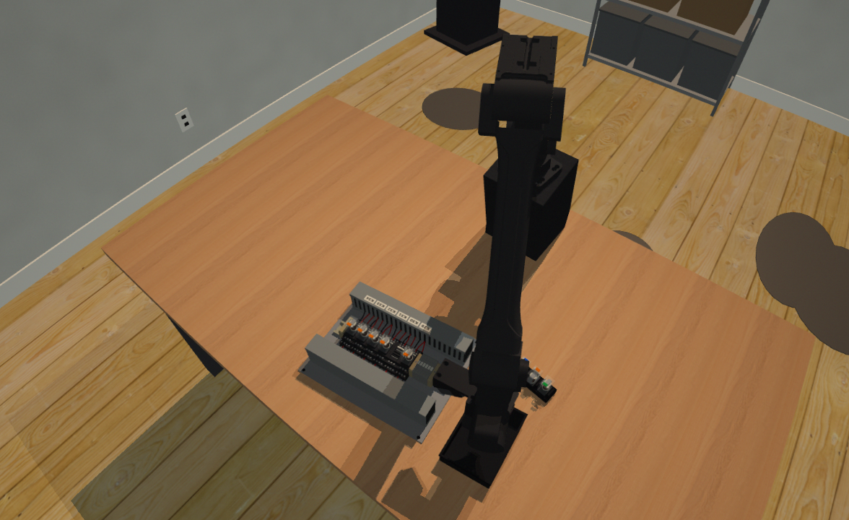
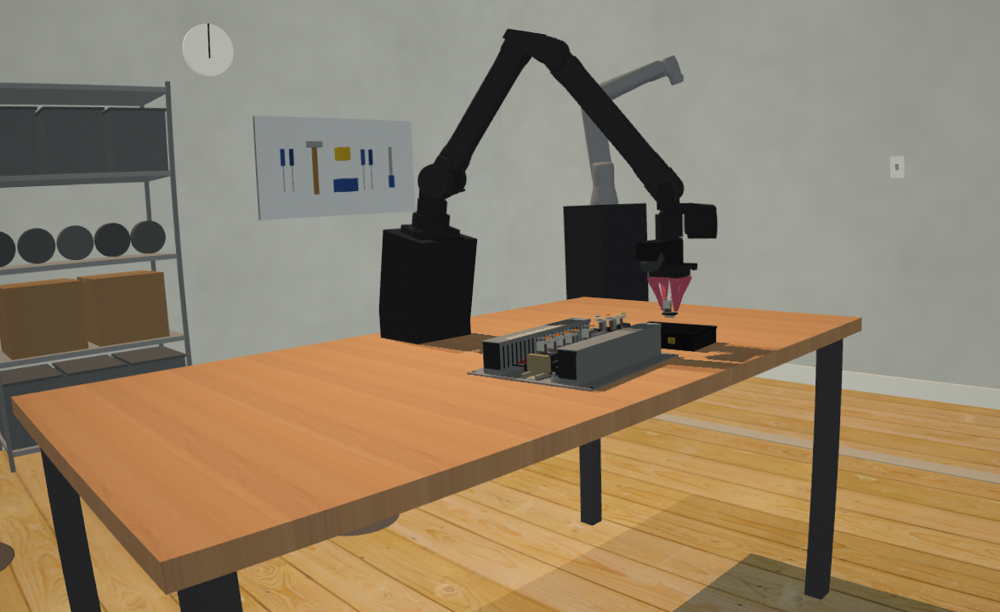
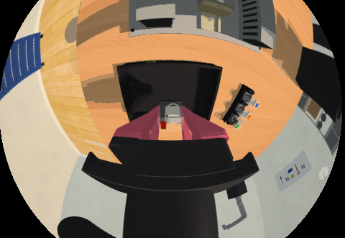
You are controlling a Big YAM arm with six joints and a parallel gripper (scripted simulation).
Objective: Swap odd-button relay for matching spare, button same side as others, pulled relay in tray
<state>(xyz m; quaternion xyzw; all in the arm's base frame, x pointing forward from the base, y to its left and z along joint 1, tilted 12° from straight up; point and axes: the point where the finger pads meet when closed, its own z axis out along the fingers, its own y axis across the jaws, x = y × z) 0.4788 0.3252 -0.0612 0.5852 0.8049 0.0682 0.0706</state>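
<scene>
Now: the black tray 60 mm below my hand. From my hand the other things lie so: blue-button relay (170 mm behind, 50 mm to the right, 50 mm below); then green-button relay (170 mm behind, 10 mm to the left, 50 mm below); then black spare holder (170 mm behind, 20 mm to the right, 70 mm below).
</scene>
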